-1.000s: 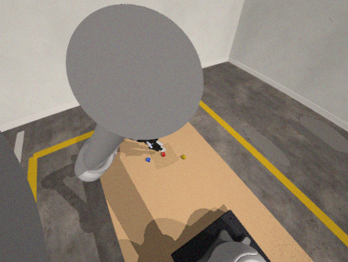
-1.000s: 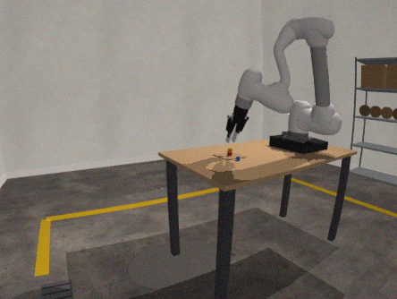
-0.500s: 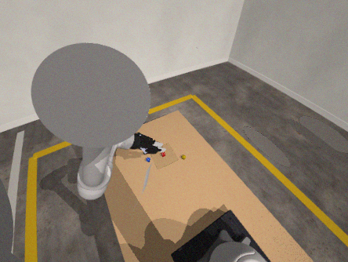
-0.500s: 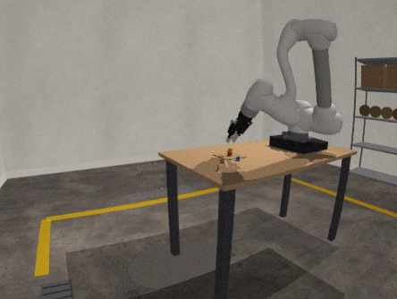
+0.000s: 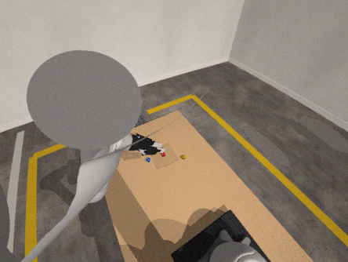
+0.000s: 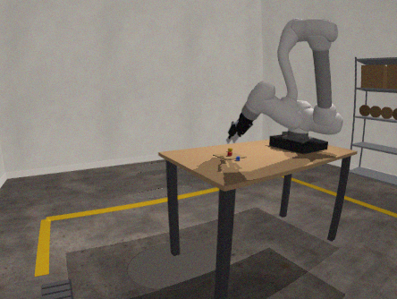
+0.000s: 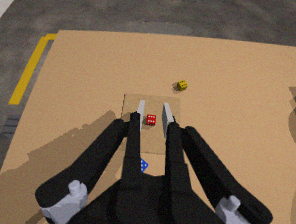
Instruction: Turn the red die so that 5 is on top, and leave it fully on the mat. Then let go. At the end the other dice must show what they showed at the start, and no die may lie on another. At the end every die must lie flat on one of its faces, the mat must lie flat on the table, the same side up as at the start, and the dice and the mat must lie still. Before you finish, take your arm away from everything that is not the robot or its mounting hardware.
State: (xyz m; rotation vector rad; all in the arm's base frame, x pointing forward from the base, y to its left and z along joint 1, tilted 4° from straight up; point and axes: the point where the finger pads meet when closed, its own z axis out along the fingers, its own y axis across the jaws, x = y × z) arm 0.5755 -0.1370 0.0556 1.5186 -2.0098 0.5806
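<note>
Now: the red die 10 mm behind my hand, 20 mm to the right of it and 90 mm below it. From my hand the other things lie so: tan mat 10 mm behind, 20 mm to the right, 110 mm below; then yellow die 100 mm behind, 110 mm to the right, 100 mm below; then blue die 30 mm ahead, 70 mm to the left, 100 mm below.
</note>
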